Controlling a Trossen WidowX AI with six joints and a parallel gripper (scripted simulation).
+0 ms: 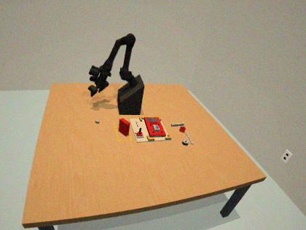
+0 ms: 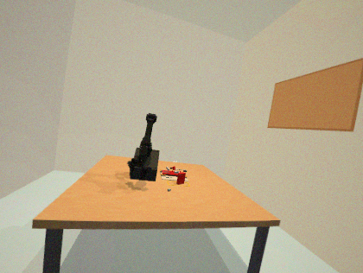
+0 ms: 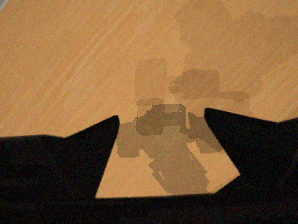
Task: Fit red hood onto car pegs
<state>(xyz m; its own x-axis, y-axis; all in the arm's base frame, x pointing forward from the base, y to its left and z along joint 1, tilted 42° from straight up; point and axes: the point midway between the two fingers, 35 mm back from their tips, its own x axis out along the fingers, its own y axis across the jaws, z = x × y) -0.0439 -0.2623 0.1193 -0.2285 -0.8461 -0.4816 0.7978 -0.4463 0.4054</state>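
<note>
Right now my gripper tip is 37 cm short of the red hood, 17 cm to the right of it and 3 cm above it. Also, from my gripper tip: wheel: 56 cm to the left, 50 cm ahead, 7 cm below; grey bar: 58 cm to the left, 30 cm ahead, 7 cm below.
</note>
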